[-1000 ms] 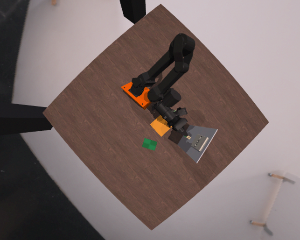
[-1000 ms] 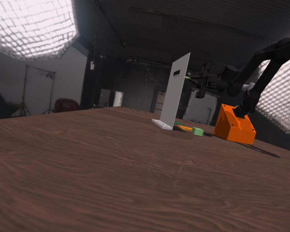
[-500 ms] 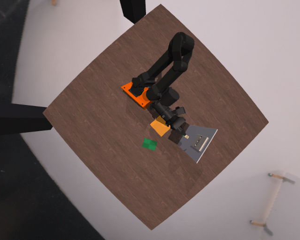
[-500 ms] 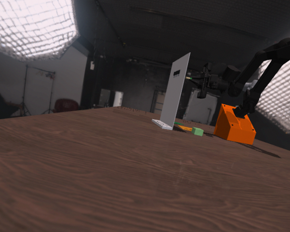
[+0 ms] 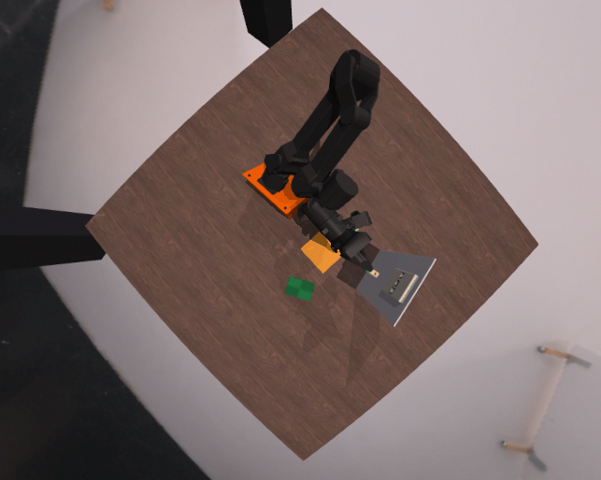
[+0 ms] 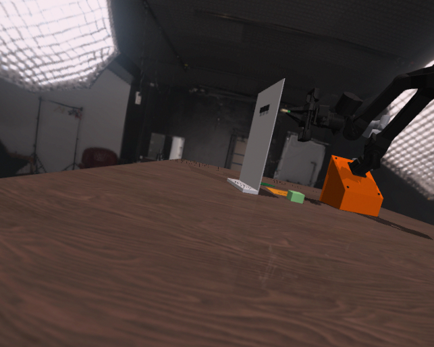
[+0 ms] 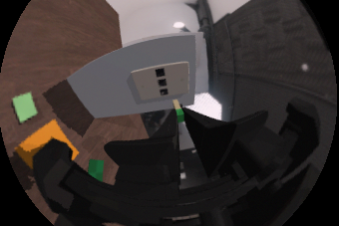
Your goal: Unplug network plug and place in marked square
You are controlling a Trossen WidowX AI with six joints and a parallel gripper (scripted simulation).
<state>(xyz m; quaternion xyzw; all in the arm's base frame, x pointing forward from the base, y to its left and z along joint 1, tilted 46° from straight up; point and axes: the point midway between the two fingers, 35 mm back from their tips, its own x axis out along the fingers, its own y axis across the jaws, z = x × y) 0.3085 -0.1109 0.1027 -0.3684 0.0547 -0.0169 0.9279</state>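
Now: the orange marked square 30 cm below my gripper tip, 8 cm behind it and 3 cm to the right of it. Also, from my gripper tip: grey upright panel 14 cm below, 9 cm ahead, 2 cm to the left; flat dark green square 30 cm below, 19 cm to the right, 5 cm behind; light green cube 29 cm below, 8 cm to the left, 7 cm behind.
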